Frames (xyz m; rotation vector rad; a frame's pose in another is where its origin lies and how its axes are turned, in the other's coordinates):
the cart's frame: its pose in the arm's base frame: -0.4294 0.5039 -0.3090 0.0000 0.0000 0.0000
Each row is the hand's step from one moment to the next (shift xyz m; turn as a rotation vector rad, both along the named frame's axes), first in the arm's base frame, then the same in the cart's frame.
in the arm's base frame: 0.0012 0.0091 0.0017 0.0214 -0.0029 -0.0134
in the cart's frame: 0.0012 0.0091 0.0017 0.0214 -0.0029 -0.0134
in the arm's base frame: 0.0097 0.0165 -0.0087 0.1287 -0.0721 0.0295
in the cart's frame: 0.0097 0.0165 -0.0087 0.1287 -0.0721 0.0295
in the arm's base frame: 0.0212 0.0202 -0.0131 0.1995 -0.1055 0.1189
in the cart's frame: 0.0212 0.0202 -0.0131 0.1995 -0.1055 0.1189
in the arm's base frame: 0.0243 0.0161 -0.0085 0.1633 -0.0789 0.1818
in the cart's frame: 0.0243 0.0161 -0.0085 0.1633 -0.0789 0.1818
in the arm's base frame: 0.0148 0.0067 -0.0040 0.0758 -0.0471 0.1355
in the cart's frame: 0.0148 0.0067 -0.0040 0.0758 -0.0471 0.1355
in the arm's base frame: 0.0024 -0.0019 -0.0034 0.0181 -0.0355 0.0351
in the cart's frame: 0.0024 -0.0019 -0.0034 0.0181 -0.0355 0.0351
